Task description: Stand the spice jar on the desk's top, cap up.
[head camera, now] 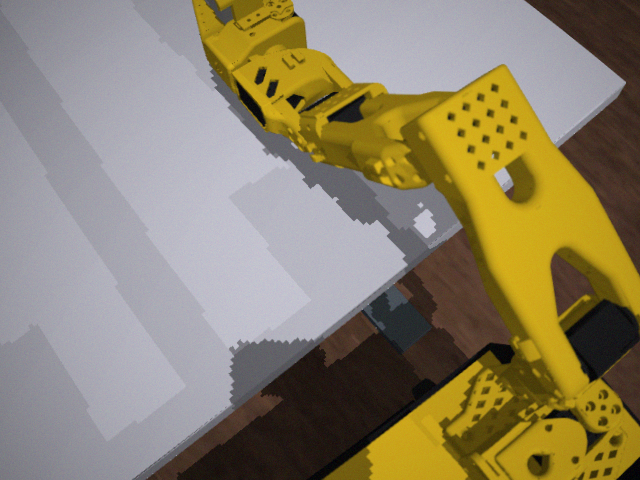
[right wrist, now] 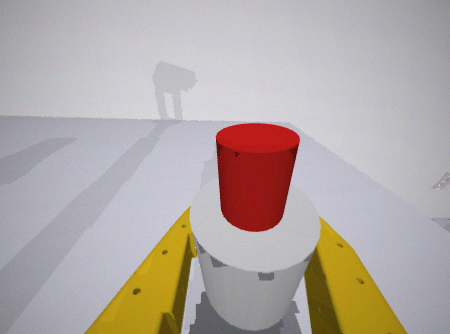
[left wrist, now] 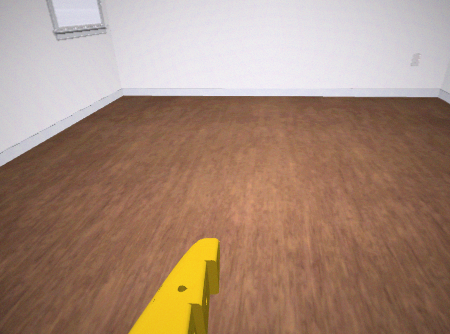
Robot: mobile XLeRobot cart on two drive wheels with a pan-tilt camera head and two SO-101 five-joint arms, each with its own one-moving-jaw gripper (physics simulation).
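Places are measured from the left arm's base along level axes (x left, y up, z ahead), in metres.
Pixels of known places: left hand, its tool point: [left wrist: 218, 258]; right hand, its tool point: [right wrist: 205, 212]; right arm's base, origin of its link: [head camera: 556, 424].
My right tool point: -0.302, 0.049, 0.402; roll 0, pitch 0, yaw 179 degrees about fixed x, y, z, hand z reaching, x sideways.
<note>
Ahead of a thing's pixels: the offset from my right tool point to its top centre, as dx, dy, dz. Level surfaces: height alone.
The spice jar @(-0.016, +0.040, -0.012) [right wrist: 252, 287] has a whitish round body and a red cap @(-0.015, +0.040, -0.012) [right wrist: 255, 175]. In the right wrist view it looks roughly upright, cap up. My right gripper [right wrist: 255, 215] is shut on the jar's body, one jaw on each side. The desk's top @(dy -0.104) [head camera: 170, 170] [right wrist: 125, 210] lies behind and below the jar; I cannot tell whether the base touches it. In the head view my right arm reaches over the desk to the upper edge of the picture, and the jar does not show. My left gripper [left wrist: 207, 250] shows one notched jaw; it is fully open and empty, above the floor.
The desk's front edge runs diagonally through the head view, with the yellow cart [head camera: 408, 439] at lower right. A blue-grey piece [head camera: 400, 320] shows below that edge. A pale wall [right wrist: 325, 60] stands behind the desk. The left wrist view shows brown floor @(dy -0.824) [left wrist: 280, 175] and walls.
</note>
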